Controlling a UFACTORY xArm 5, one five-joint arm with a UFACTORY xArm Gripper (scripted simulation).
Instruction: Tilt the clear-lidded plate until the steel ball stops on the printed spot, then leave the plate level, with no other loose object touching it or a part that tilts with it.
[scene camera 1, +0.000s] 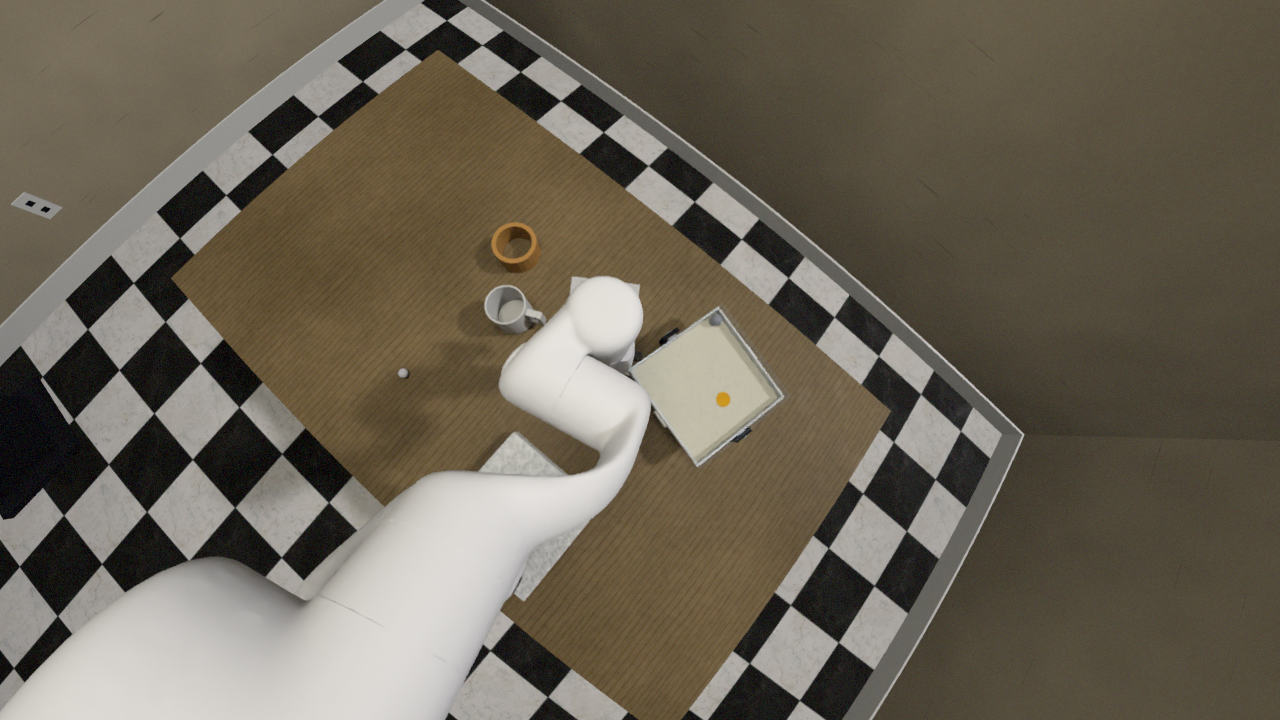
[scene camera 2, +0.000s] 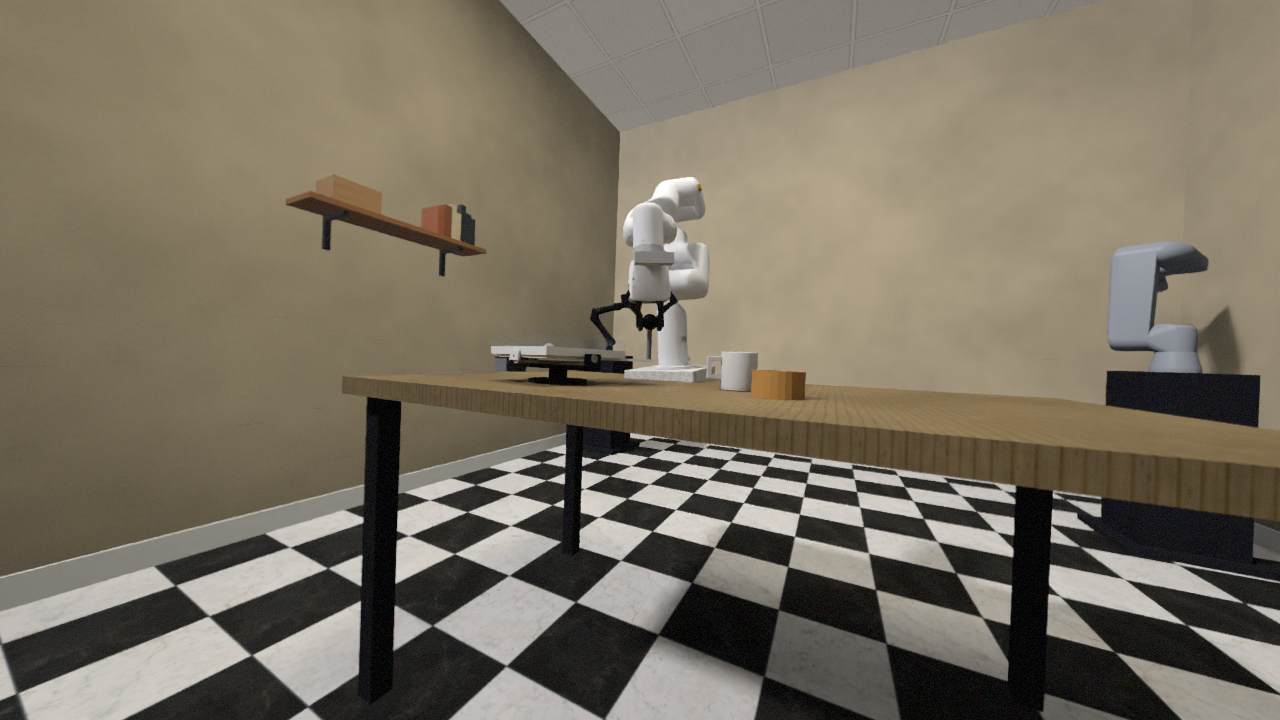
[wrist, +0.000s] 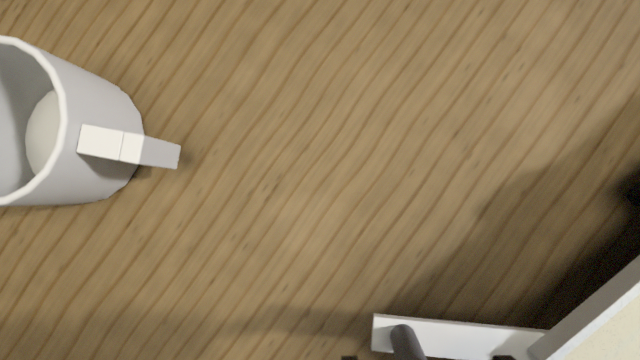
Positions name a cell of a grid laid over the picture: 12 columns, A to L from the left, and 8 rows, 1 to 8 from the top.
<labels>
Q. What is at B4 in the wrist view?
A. A white mug.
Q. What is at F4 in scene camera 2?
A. My gripper.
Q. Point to a square clear-lidded plate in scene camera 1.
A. At G5
</labels>
